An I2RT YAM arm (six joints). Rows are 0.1 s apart.
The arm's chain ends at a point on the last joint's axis. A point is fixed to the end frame.
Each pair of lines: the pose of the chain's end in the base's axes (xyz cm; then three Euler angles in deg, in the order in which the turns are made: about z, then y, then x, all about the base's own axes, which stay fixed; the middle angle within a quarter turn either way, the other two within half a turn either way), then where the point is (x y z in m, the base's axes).
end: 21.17 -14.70 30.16 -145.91 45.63 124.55
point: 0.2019 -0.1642 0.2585
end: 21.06 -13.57 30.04 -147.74 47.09 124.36
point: 0.2012 -0.1544 0.2578
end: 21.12 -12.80 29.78 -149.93 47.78 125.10
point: 0.2017 -0.1476 0.2556
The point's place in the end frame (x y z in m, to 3 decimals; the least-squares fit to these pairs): 0.043 0.002 0.020
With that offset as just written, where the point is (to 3 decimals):
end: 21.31 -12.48 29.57 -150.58 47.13 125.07
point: 0.203 -0.145 0.254
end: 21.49 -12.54 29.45 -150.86 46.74 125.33
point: 0.204 -0.145 0.253
